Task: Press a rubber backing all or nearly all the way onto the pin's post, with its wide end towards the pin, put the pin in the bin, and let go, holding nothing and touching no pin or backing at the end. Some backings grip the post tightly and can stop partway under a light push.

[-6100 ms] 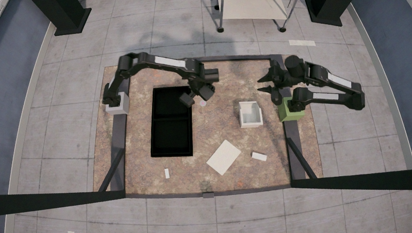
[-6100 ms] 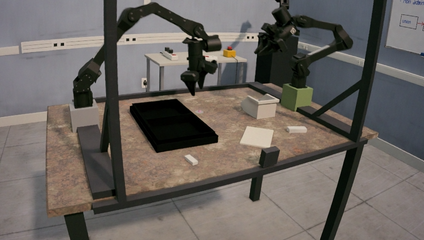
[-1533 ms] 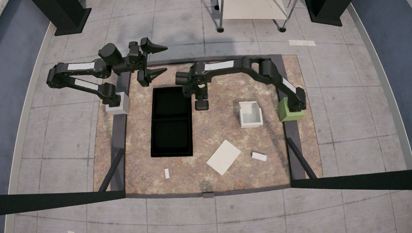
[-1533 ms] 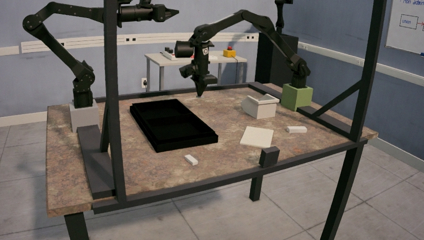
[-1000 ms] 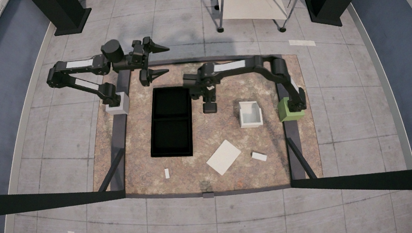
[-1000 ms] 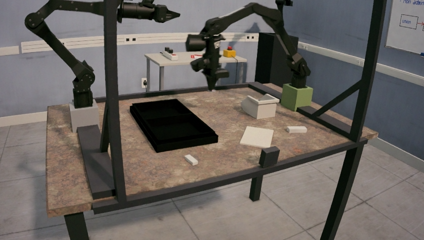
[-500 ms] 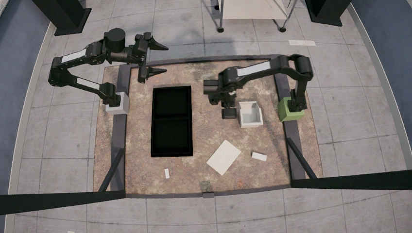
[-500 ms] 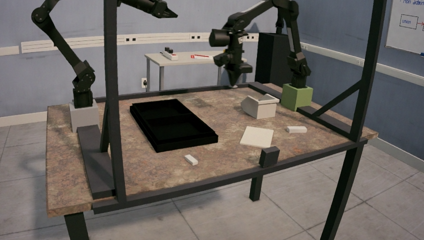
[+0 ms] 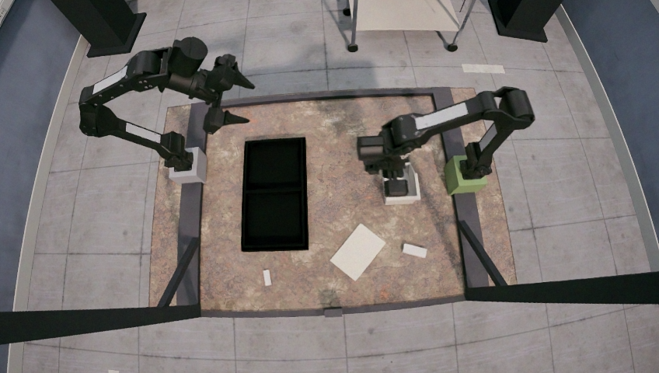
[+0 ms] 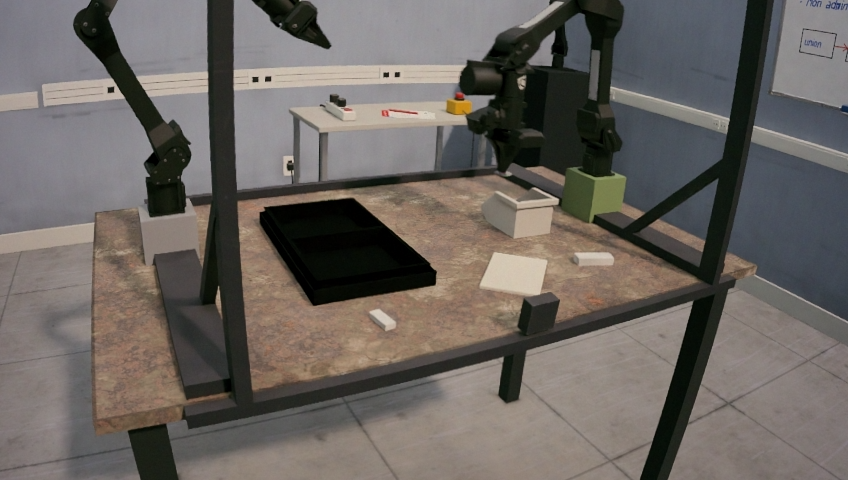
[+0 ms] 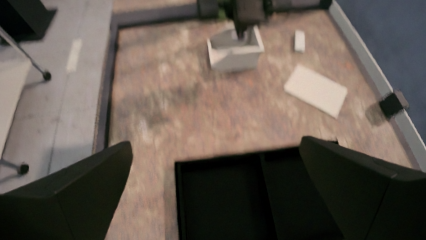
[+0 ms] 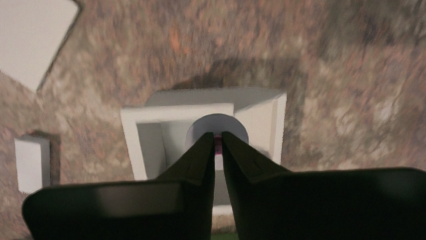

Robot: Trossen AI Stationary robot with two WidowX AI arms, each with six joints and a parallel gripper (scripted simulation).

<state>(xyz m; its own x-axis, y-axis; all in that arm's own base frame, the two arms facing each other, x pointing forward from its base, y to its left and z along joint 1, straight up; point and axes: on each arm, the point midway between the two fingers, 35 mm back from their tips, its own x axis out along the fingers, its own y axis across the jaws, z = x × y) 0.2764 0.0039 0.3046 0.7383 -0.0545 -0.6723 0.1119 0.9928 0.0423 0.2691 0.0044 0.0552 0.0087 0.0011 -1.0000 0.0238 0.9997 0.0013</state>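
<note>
Right now my right hand is 12 cm above the white bin and 5 cm to the left of it. Round my right hand: flat white card: 21 cm behind, 15 cm below, 8 cm to the left; then pin: 3 cm below; then pink rubber backing: 3 cm below.
</note>
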